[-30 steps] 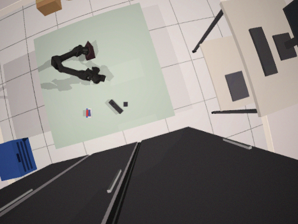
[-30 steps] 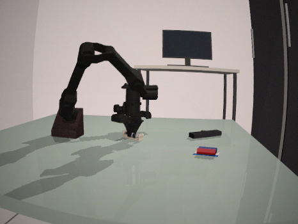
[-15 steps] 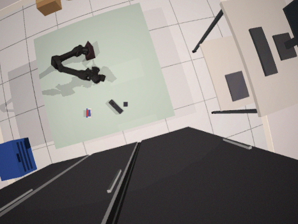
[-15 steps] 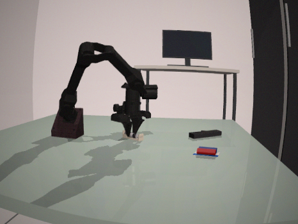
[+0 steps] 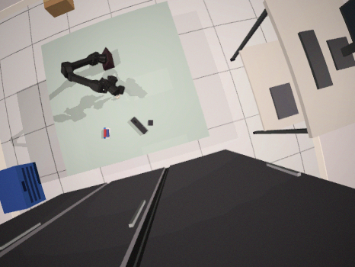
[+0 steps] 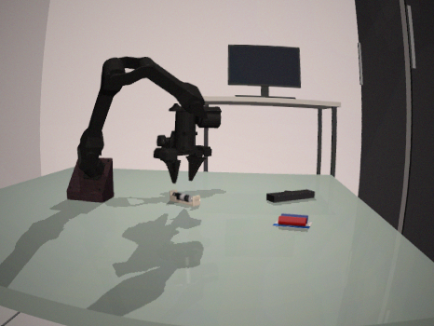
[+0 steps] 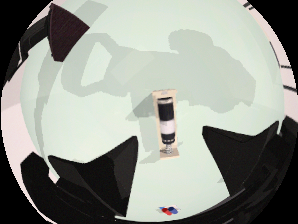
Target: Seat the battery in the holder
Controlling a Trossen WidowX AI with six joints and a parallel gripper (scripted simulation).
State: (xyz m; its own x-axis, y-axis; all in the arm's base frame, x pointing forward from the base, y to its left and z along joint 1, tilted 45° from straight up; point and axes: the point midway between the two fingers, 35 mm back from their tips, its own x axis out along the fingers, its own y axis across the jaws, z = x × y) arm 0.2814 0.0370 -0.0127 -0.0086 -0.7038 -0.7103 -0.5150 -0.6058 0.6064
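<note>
Now: gripper tip 4 cm above the battery. Round my gripper tip: black bar 32 cm ahead, 10 cm to the left, 4 cm below.
</note>
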